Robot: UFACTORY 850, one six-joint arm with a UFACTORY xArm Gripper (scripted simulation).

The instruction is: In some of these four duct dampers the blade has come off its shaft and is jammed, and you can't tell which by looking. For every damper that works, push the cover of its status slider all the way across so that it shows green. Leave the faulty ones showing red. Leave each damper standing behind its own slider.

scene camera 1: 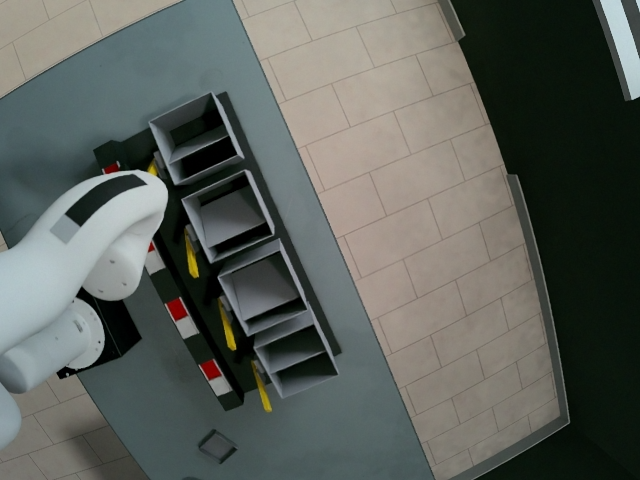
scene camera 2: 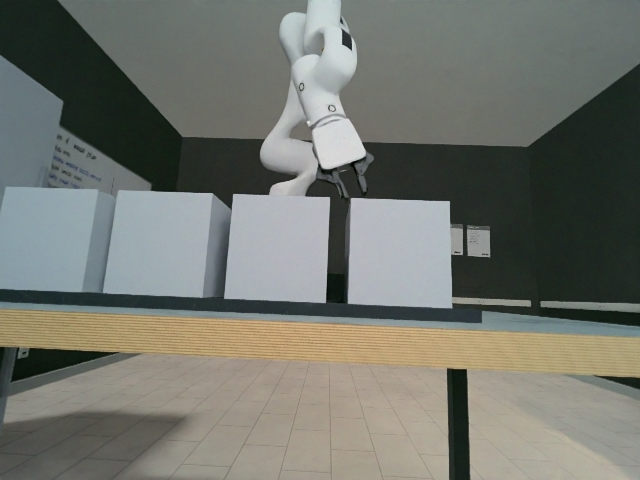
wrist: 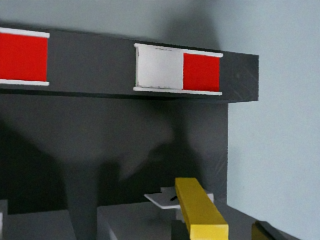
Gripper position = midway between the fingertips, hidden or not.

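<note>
Visible here: the gripper (scene camera 2: 355, 197); a white cover (wrist: 155, 68).
</note>
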